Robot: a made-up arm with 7 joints. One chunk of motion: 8 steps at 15 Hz.
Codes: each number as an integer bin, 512 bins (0 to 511) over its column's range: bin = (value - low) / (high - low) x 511, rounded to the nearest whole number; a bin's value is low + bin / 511 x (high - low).
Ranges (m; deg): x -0.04..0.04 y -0.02..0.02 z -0.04..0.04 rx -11..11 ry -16..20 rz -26..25
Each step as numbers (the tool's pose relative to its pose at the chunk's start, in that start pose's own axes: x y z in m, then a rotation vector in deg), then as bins.
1 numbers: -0.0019 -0.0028 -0.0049 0.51 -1.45 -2.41
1 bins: 243 220 224 267 207 236
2 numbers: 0.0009 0.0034 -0.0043 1.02 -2.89 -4.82
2 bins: 261 299 228 279 186 212
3 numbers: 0.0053 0.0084 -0.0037 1.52 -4.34 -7.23
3 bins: 289 363 232 291 166 188
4 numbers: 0.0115 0.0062 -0.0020 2.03 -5.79 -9.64
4 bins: 329 335 243 303 145 164
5 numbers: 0.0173 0.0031 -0.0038 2.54 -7.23 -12.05
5 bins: 366 295 231 314 124 140
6 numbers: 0.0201 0.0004 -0.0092 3.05 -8.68 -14.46
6 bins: 384 261 197 326 104 116
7 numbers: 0.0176 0.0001 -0.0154 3.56 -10.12 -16.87
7 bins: 368 257 157 338 83 91
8 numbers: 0.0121 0.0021 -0.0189 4.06 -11.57 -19.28
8 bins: 333 282 135 350 63 67
